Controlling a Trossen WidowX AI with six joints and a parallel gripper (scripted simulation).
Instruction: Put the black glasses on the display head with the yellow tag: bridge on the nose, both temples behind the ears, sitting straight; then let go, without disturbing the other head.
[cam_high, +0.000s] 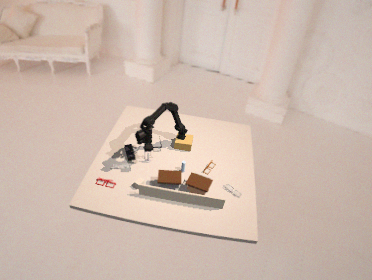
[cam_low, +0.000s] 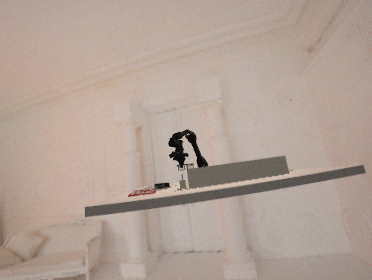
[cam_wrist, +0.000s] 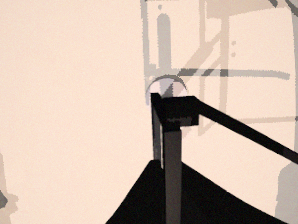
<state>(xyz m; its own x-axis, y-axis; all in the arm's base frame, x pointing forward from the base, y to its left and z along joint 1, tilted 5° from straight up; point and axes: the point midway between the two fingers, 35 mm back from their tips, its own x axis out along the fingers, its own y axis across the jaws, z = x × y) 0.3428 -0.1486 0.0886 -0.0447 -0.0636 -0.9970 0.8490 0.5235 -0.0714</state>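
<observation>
Now: the black box 2 cm behind my gripper tip, 18 cm to the right of it and 11 cm below it. Also, from my gripper tip: long grey wall (25 cm ahead, 38 cm to the left, 8 cm below); brown head (9 cm ahead, 46 cm to the left, 8 cm below).
</observation>
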